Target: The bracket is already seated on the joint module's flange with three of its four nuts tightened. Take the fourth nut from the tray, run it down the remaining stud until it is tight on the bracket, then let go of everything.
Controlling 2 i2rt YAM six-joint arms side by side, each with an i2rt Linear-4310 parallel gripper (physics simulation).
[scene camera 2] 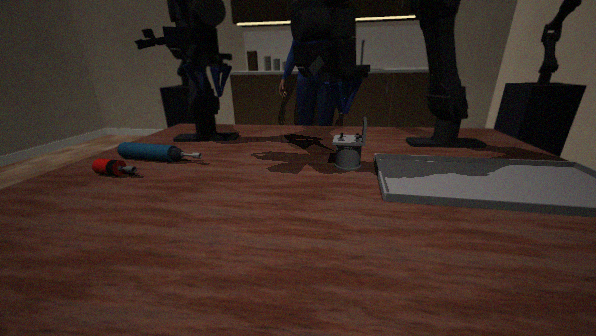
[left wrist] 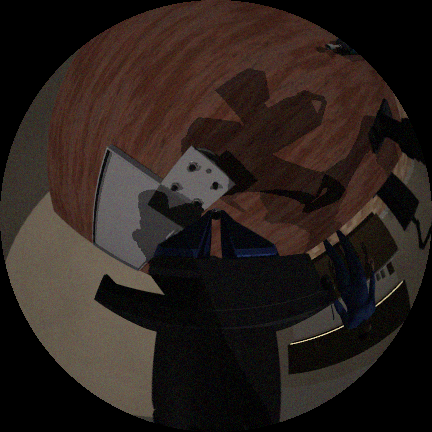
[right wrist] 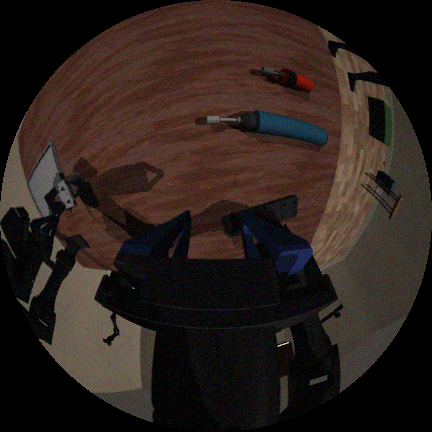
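Where they show: left gripper, between the fingertips: [scene camera 2: 343,113] [left wrist: 215,215] [right wrist: 57,216]; right gripper, between the fingertips: [scene camera 2: 211,96] [right wrist: 215,215]; left arm's base, origin of its link: [scene camera 2: 443,143] [right wrist: 75,241]; right arm's base, origin of its link: [scene camera 2: 207,138] [right wrist: 261,215].
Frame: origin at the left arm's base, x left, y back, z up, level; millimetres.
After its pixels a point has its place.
Note:
The grey bracket [scene camera 2: 348,140] @[x -290, y -218, z 66 mm] [left wrist: 204,176] @[x -304, y -199, z 66 mm] [right wrist: 65,194] @[x -301, y -200, z 66 mm] sits on the round joint module [scene camera 2: 347,159] @[x -291, y -231, z 26 mm]. In the left wrist view, three studs appear to carry nuts; the rightmost stud [left wrist: 215,185] @[x -305, y -184, z 74 mm] looks bare. My left gripper [scene camera 2: 341,117] @[x -301, y -179, z 119 mm] [left wrist: 215,215] @[x -301, y -179, z 119 mm] is shut on a small dark nut [left wrist: 216,213] @[x -306, y -183, z 124 mm] at its fingertips. In scene camera 2, it hangs above and behind the bracket; in the left wrist view, its tips are below the bracket's lower corner. The grey tray [scene camera 2: 470,204] @[x -99, y -381, z 6 mm] [left wrist: 115,200] @[x -113, y -321, z 4 mm] lies beside the module. My right gripper [scene camera 2: 210,94] @[x -634, y -133, z 153 mm] [right wrist: 215,215] @[x -634, y -133, z 153 mm] is open and empty, away from the bracket.
A blue-handled tool [scene camera 2: 147,151] @[x -782, y -215, z 28 mm] [right wrist: 292,127] @[x -782, y -196, z 41 mm] and a red-handled tool [scene camera 2: 109,167] @[x -800, y -316, z 24 mm] [right wrist: 299,81] @[x -814, y -290, z 33 mm] lie at the table's left side in scene camera 2. A person [scene camera 2: 315,97] stands behind the table. Arm shadows cross the wood around the module.

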